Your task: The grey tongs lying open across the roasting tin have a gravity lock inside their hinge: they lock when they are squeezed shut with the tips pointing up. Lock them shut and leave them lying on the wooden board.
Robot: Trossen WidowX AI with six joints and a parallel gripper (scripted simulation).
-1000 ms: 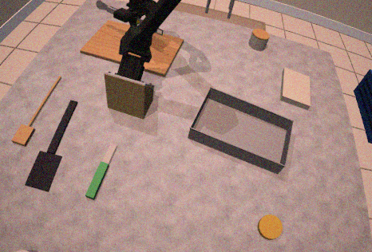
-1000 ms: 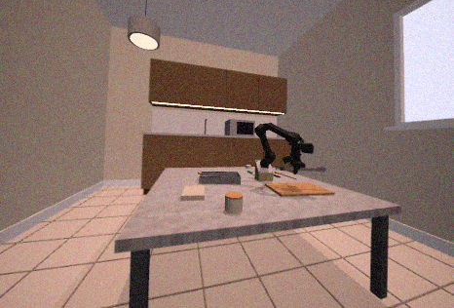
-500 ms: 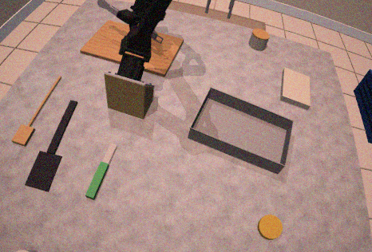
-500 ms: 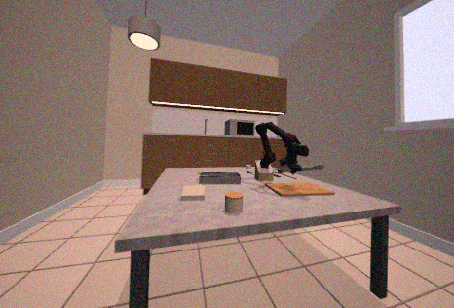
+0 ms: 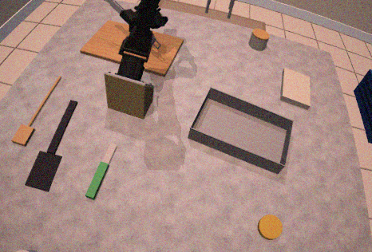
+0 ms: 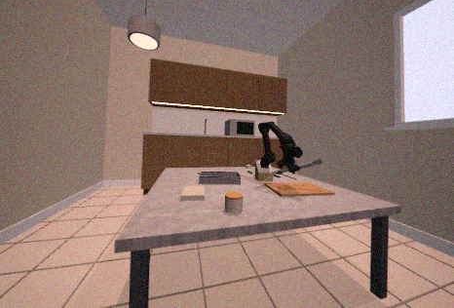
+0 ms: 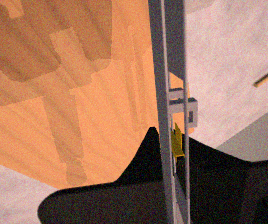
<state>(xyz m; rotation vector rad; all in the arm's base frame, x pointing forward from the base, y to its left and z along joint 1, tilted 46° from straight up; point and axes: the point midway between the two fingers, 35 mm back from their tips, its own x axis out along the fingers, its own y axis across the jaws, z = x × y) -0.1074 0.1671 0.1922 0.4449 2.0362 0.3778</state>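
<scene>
Right now my gripper tip is 30 mm short of the yellow lock slider and 30 mm below it. From my gripper tip the other things lie so: wooden board 10 mm behind, 40 mm to the left, 90 mm below; then green-handled tool 160 mm ahead, 480 mm to the right, 90 mm below; then black spatula 10 mm behind, 490 mm to the right, 100 mm below.
</scene>
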